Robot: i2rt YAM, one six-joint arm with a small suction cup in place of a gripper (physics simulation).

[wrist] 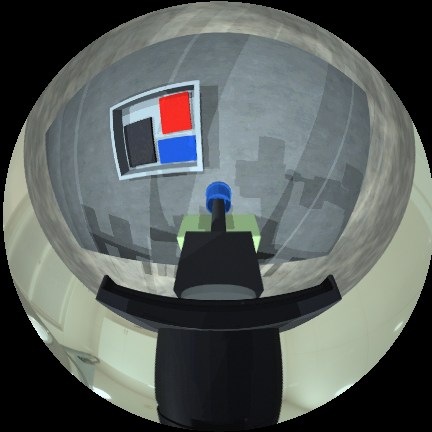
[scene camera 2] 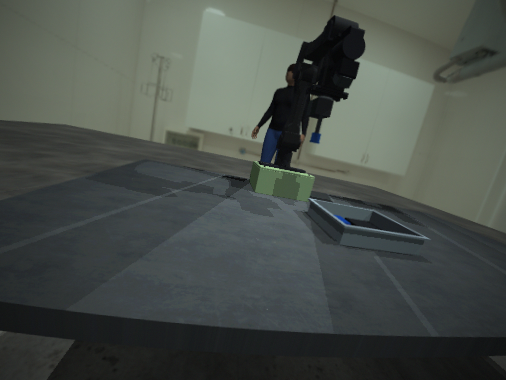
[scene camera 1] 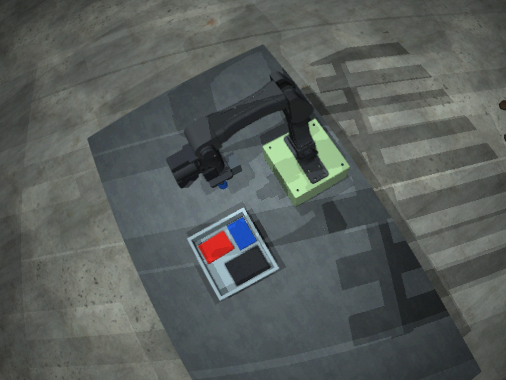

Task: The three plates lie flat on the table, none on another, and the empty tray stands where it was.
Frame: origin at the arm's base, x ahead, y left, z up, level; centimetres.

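Seen in the pictures: hand, its tool point: [wrist: 218, 192] [scene camera 2: 314, 142] [scene camera 1: 223, 184]; arm's base, origin of its link: [scene camera 2: 281, 168] [scene camera 1: 305, 156].
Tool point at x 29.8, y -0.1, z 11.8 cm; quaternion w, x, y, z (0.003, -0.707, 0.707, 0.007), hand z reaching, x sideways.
Pixels of each thing's top centre, then the offset from my tool point to it. Level surfaces: height alone.
- tray, centre of its top: [wrist: 148, 131] [scene camera 2: 362, 216] [scene camera 1: 231, 253] dx +8.2, dy +16.4, dz -17.1 cm
- red plate, centre of its top: [wrist: 173, 111] [scene camera 1: 215, 247] dx +12.3, dy +10.9, dz -20.7 cm
- blue plate, centre of its top: [wrist: 176, 149] [scene camera 2: 331, 217] [scene camera 1: 241, 233] dx +2.1, dy +10.8, dz -20.7 cm
- larger black plate, centre of its top: [wrist: 137, 142] [scene camera 1: 247, 265] [scene camera 2: 369, 227] dx +5.7, dy +21.9, dz -20.8 cm
- dark grey table, height of its surface: dz -22.1 cm
The tray [scene camera 1: 249, 284] [scene camera 2: 382, 242] [wrist: 198, 125] stands on the table and holds three plates. The red plate [scene camera 1: 216, 246] [wrist: 175, 113] and the blue plate [scene camera 1: 242, 233] [scene camera 2: 343, 220] [wrist: 177, 149] lie in it side by side. The larger black plate [scene camera 1: 248, 265] [scene camera 2: 367, 224] [wrist: 140, 142] lies beside them, and none appears to rest on another. The tray wall hides the red plate in scene camera 2. My suction cup [scene camera 1: 223, 185] [scene camera 2: 315, 138] [wrist: 218, 192] is blue, carries nothing and hangs high above the table, to the side of the tray.
The arm stands on a light green base block [scene camera 1: 282, 167] [scene camera 2: 282, 184] [wrist: 247, 225], near the tray. The dark grey table [scene camera 1: 300, 310] [scene camera 2: 200, 280] [wrist: 280, 85] carries block and tray. A person [scene camera 2: 282, 107] stands behind the table in scene camera 2.
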